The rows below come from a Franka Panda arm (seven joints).
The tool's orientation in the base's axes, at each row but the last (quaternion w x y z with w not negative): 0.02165, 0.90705, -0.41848, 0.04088; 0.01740, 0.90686, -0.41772, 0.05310; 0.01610, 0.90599, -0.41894, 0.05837; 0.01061, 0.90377, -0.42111, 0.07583
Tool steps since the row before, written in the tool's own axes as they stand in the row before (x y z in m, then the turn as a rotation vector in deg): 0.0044, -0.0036, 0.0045, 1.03, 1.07, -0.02; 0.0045, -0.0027, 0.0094, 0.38, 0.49, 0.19; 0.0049, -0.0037, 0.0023, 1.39, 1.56, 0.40; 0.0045, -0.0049, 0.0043, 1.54, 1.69, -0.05
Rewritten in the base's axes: 0.0058, -0.0013, -0.0041, -0.15, -1.47, 0.12; 0.0057, -0.0024, -0.0088, -0.11, -0.62, -0.15; 0.0062, -0.0015, -0.0016, -0.26, -2.10, -0.26; 0.0071, -0.0006, -0.0034, -0.32, -2.26, 0.20
